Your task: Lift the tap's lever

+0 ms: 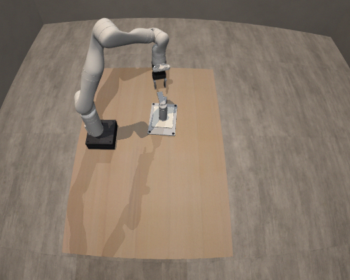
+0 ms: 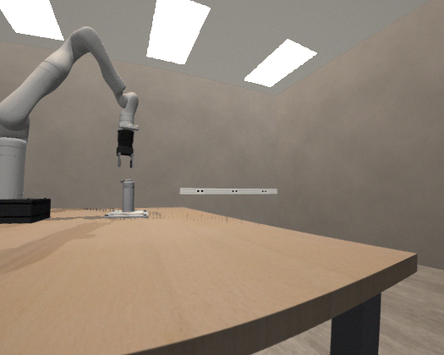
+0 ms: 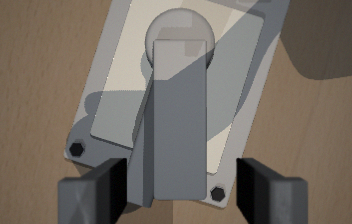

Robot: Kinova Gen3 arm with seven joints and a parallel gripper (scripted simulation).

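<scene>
The tap lever lies 9 cm below my hand, 3 cm to the right of it and 1 cm ahead of it. From my hand the other things lie so: tap (13 cm below, 5 cm to the right, 1 cm ahead).
</scene>
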